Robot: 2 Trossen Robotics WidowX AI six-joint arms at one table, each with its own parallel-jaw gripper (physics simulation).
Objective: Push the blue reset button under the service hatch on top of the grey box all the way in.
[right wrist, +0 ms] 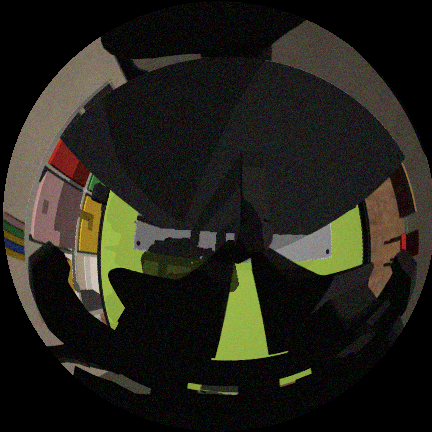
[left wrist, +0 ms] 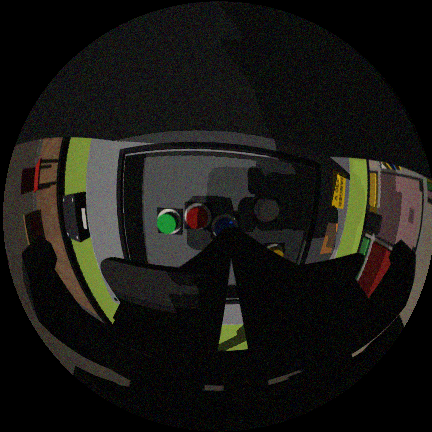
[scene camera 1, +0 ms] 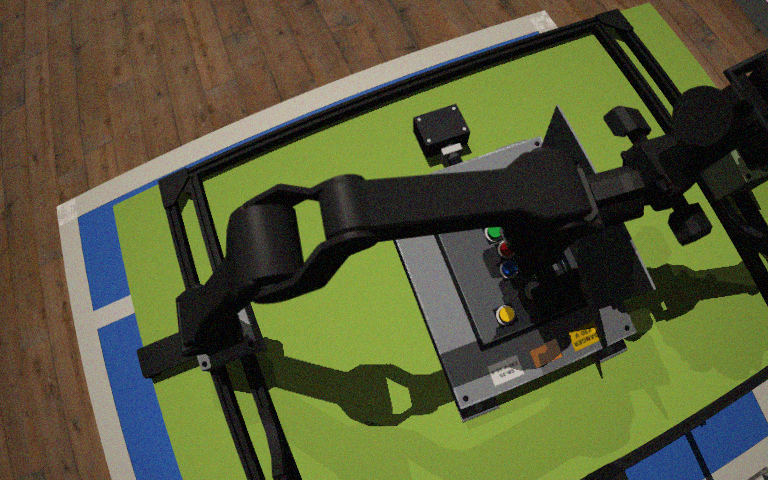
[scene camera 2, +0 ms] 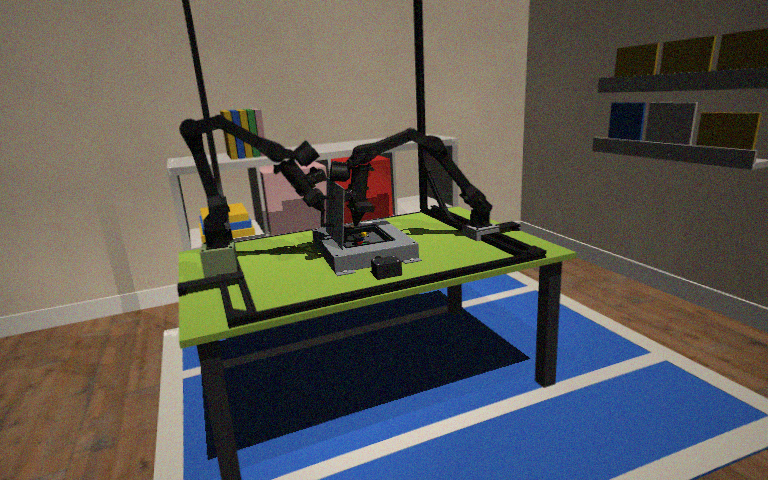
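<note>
The grey box (scene camera 1: 419,266) (scene camera 2: 373,259) (left wrist: 102,200) stands on the table. Its dark hatch (scene camera 1: 566,141) (scene camera 2: 335,217) (right wrist: 300,125) is raised steeply. My right gripper (scene camera 2: 323,213) (right wrist: 241,245) is shut on the hatch's handle, on the outer side of the hatch. The blue button (scene camera 1: 509,268) (left wrist: 223,225) lies in the shaded recess, next to the red button (scene camera 1: 504,249) (left wrist: 196,217). My left gripper (scene camera 2: 357,222) (left wrist: 230,233) is shut and empty, pointing down, its tips overlapping the blue button's edge in its wrist view. Contact and the button's depth cannot be told.
A green button (scene camera 1: 493,232) (left wrist: 166,223), a grey button (left wrist: 266,209) and a yellow button (scene camera 1: 505,314) (left wrist: 276,251) share the recess. A black box (scene camera 1: 441,127) (scene camera 2: 386,267) (left wrist: 75,216) stands beside the grey box. Black rails (scene camera 2: 351,294) edge the table.
</note>
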